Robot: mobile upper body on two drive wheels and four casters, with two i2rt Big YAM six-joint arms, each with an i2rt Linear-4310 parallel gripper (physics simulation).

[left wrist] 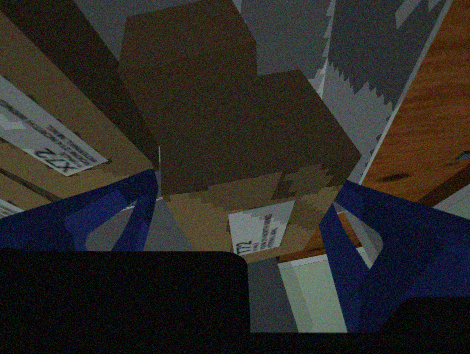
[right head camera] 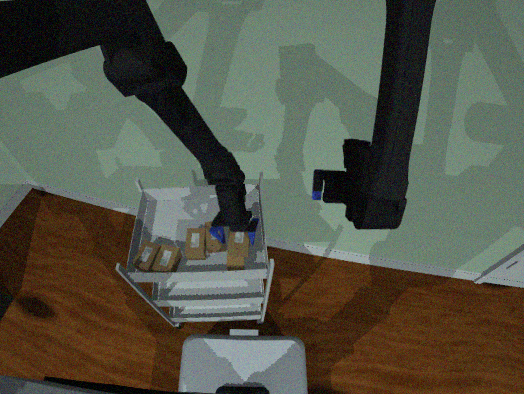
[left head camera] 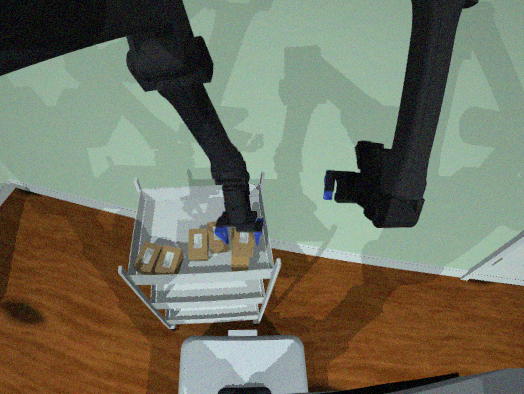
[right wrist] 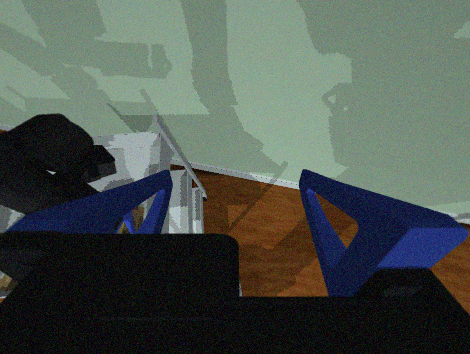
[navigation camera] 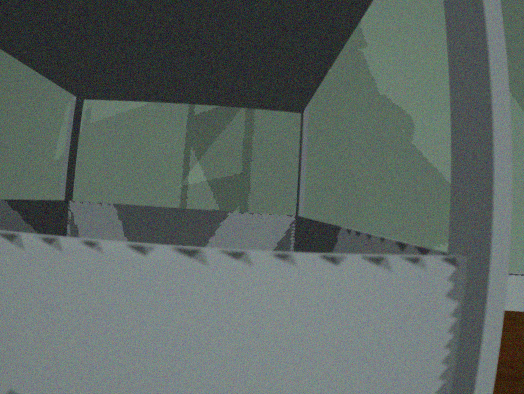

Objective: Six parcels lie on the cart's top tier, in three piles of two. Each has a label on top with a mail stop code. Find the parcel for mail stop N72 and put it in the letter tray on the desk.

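Places are measured from the left arm's base along level axes (x ahead, y left, z up), in metres.
Pixels of known places: left gripper, fingertip midpoint: (right head camera: 238, 243) (left head camera: 242, 244); right gripper, fingertip midpoint: (left head camera: 343, 179) (right wrist: 235, 176).
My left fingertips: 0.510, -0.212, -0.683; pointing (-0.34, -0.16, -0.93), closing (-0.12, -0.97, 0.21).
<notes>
For each thing: its middle in the pictures, then the offset to it from my left fingertips, as dx, dy, dz.
- brown parcel, body centre: (left wrist: 245, 188) (left head camera: 244, 239) (right head camera: 239, 239) +0.008, -0.004, +0.013
- more parcel, body centre: (left head camera: 198, 244) (right head camera: 196, 244) +0.015, +0.139, -0.039
On the top tier of the white cart (left head camera: 200, 274) (right head camera: 200, 274) (right wrist: 174, 145), my open left gripper (left head camera: 240, 235) (right head camera: 235, 234) (left wrist: 234, 178) has its fingers at either side of a brown parcel (left head camera: 243, 246) (right head camera: 238, 246) (left wrist: 205, 215), whose partly shaded label seems to read T72. Another parcel (left head camera: 240, 262) (right head camera: 235, 262) sticks out below it. A parcel (left wrist: 117, 160) labelled X72 lies beside the left finger. One more parcel (left head camera: 198, 253) (right head camera: 195, 253) and two leaning parcels (left head camera: 175, 263) (right head camera: 173, 262) lie farther left. No N72 label is readable. My right gripper (left head camera: 328, 186) (right head camera: 317, 185) (right wrist: 235, 176) is open, away from the cart. The letter tray does not show.
A white rounded body (left head camera: 195, 365) (right head camera: 195, 365) stands in front of the cart. The green wall (left head camera: 310, 210) (right head camera: 295, 215) rises behind it. A dark grey edge (left head camera: 480, 385) shows at the lower right. A pale panel (navigation camera: 225, 320) fills the lower navigation view.
</notes>
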